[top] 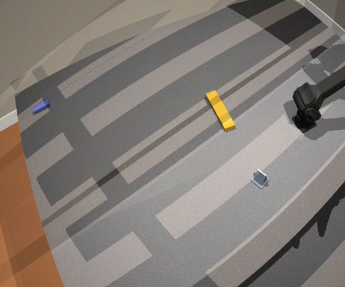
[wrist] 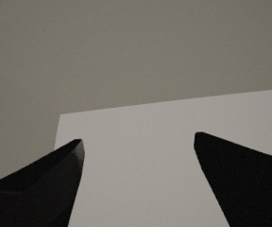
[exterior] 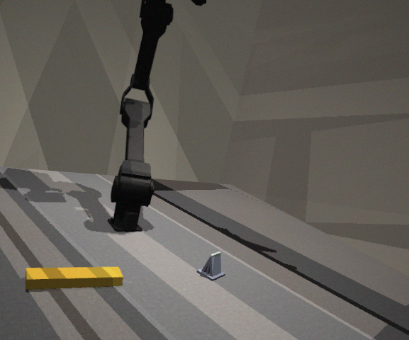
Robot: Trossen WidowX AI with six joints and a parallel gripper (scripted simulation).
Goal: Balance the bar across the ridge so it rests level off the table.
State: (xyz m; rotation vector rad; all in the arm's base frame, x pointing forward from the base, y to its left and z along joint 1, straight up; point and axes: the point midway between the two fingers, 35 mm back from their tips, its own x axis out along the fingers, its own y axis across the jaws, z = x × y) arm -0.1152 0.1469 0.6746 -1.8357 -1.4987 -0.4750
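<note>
My gripper tip is now 690 mm above the yellow bar, 330 mm to the left of it and 330 mm short of it. Round my gripper tip: blue block: 850 mm ahead, 690 mm below, 670 mm to the right.
</note>
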